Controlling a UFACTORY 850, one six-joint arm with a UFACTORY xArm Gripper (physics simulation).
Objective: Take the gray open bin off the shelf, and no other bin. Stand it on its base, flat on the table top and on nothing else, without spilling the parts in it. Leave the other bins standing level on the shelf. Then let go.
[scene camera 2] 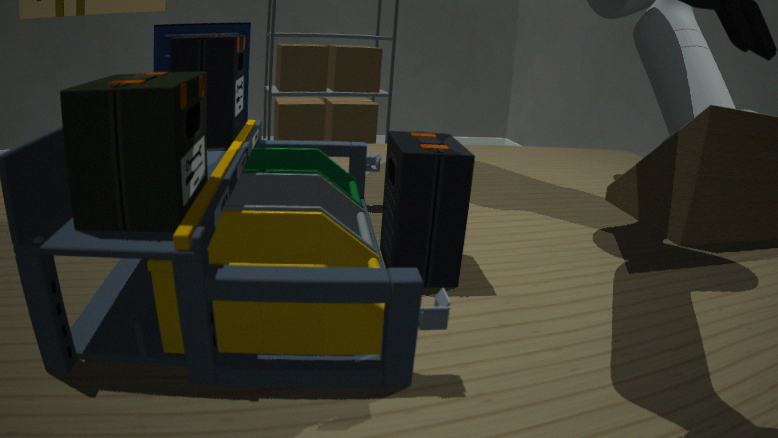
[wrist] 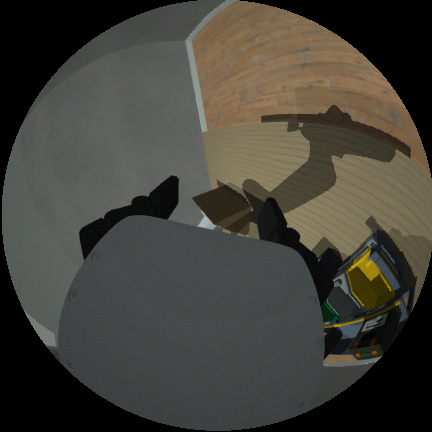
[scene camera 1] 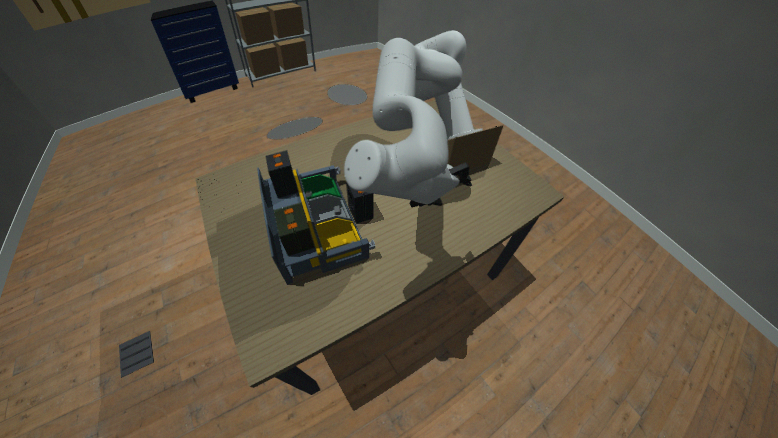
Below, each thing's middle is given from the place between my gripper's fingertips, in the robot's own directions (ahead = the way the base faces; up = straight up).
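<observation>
Gray open bin (scene camera 2: 253,191): a good way ahead of my hand, well to the right of it and well below it. Yellow bin (scene camera 2: 241,326): far ahead of my hand, a good bit to the right of it and far below it. The yellow rail (scene camera 2: 182,237) is 33 cm to the right of my hand, 28 cm ahead of it and 18 cm below it. As for the black case (scene camera 2: 428,177), my gripper is 22 cm above it, 29 cm to the left of it and 10 cm short of it.
</observation>
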